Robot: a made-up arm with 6 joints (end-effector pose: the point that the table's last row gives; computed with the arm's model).
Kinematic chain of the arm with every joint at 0, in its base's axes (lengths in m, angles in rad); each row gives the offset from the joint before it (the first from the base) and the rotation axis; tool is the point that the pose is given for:
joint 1: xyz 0 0 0.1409 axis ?
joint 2: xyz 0 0.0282 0 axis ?
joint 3: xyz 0 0 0.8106 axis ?
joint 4: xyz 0 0 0.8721 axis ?
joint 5: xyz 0 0 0 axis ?
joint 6: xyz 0 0 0.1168 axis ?
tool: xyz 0 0 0
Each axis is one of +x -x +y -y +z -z.
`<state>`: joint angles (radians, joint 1 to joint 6).
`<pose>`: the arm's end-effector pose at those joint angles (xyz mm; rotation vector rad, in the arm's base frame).
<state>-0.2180 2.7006 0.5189 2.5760 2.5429 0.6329</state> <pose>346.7 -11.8 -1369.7 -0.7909 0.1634 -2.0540</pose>
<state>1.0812 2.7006 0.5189 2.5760 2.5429 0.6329</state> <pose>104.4 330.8 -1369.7 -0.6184 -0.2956 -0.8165</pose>
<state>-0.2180 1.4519 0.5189 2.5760 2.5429 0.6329</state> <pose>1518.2 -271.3 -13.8 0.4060 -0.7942 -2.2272</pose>
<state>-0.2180 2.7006 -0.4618 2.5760 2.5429 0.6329</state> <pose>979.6 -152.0 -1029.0 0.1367 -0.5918 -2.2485</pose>
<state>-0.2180 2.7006 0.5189 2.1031 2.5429 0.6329</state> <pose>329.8 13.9 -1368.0 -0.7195 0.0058 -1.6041</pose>
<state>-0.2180 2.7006 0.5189 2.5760 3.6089 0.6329</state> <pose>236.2 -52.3 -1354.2 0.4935 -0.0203 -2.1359</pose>
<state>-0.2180 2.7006 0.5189 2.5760 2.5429 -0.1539</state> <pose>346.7 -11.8 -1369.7 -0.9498 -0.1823 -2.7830</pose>
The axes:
joint 1: +z
joint 2: +y
joint 3: +y
joint 4: +z
joint 5: +y
joint 6: +z

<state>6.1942 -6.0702 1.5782 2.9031 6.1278 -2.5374</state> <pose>1128.8 -76.7 700.2 0.4646 1.8886 0.1500</pose>
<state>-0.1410 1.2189 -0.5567 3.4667 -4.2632 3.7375</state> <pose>1174.8 -172.2 1129.4 -0.1671 -1.3926 0.4587</pose>
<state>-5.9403 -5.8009 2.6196 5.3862 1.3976 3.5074</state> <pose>340.6 56.1 -35.3 1.7321 0.7821 -1.0606</pose>
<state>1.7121 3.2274 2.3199 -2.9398 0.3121 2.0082</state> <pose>85.6 -750.9 38.5 1.0504 -0.2026 0.7303</pose>
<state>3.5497 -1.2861 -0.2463 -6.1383 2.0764 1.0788</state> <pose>1475.6 591.2 500.9 0.6305 -0.0495 -1.6403</pose>
